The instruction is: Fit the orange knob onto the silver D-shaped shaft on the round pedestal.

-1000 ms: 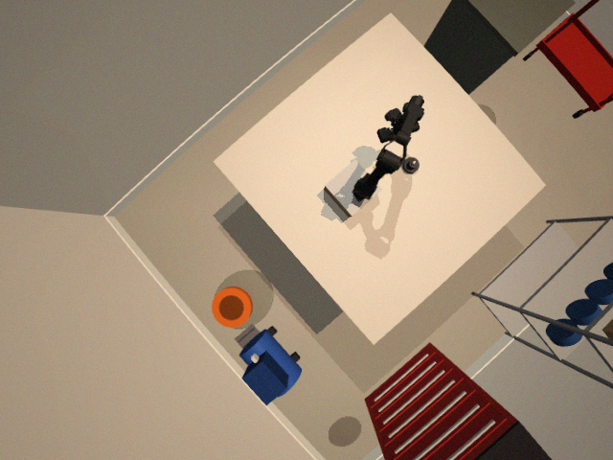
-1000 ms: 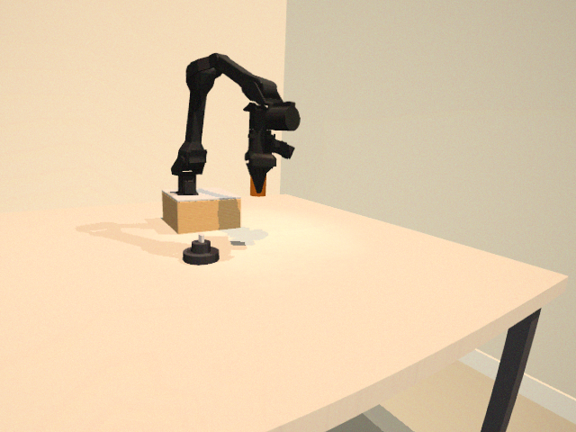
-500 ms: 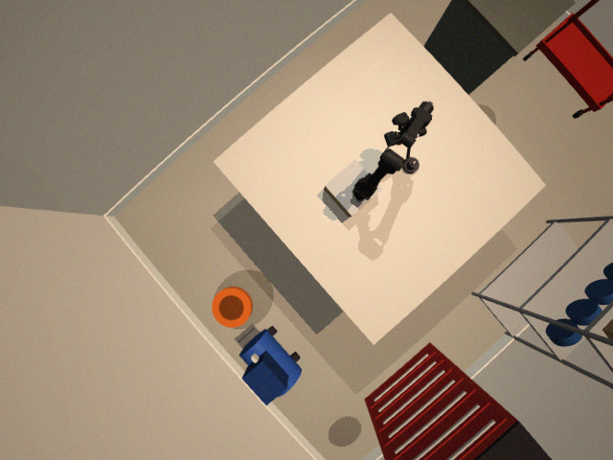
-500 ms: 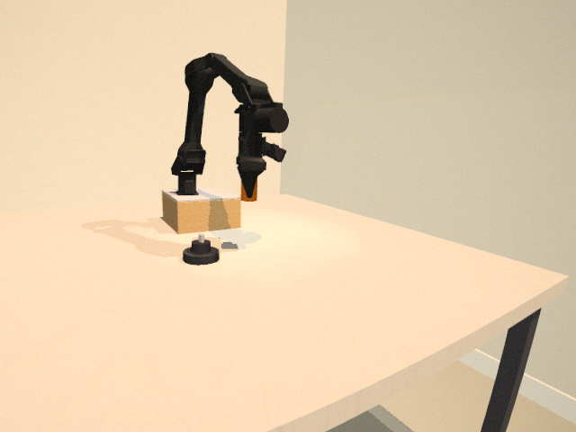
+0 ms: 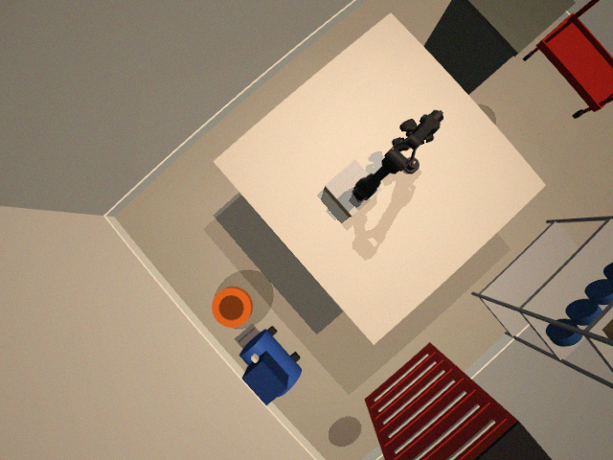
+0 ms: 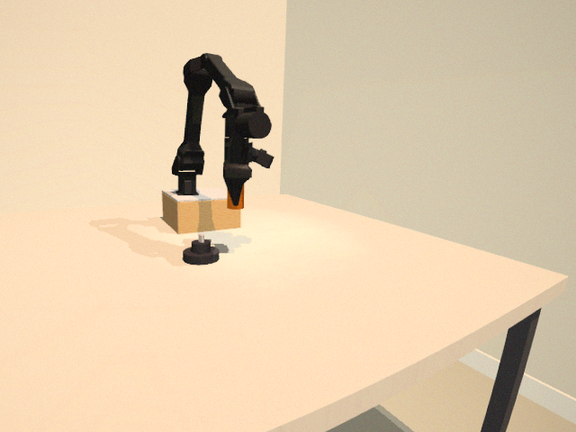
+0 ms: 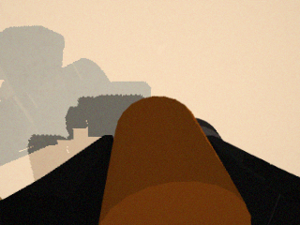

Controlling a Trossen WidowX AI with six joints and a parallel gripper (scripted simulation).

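Now: gripper tip 2 cm short of the black round pedestal, 9 cm to the left of it and 9 cm above it. From my gripper tip the other things lie so: orange knob: 3 cm above.
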